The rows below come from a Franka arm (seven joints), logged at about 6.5 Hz.
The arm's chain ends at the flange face. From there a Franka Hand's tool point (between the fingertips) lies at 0.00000 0.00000 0.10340 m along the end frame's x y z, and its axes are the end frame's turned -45 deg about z.
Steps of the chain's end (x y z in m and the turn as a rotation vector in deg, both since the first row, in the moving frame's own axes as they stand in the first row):
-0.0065 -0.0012 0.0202 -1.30 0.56 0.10
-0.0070 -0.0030 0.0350 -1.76 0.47 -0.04
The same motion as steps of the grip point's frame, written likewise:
-0.0047 -0.0031 0.0202 -1.32 -0.52 0.10
-0.0045 -0.0042 0.0349 -1.58 -0.91 -0.04

